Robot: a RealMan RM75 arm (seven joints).
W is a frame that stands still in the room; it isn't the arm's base.
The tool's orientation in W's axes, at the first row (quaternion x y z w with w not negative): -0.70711 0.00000 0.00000 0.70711
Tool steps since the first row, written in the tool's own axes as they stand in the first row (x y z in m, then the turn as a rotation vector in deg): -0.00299 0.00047 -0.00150 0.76 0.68 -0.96; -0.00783 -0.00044 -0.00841 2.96 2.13 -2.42; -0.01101 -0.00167 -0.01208 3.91 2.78 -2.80; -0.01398 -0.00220 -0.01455 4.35 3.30 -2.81
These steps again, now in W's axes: -0.00299 -0.00150 -0.00047 0.76 -0.96 -0.68; -0.00783 -0.00841 0.00044 2.96 -2.42 -2.13; -0.01101 -0.01208 0.00167 3.91 -2.80 -2.78; -0.01398 -0.01455 0.00220 4.35 -2.81 -3.30
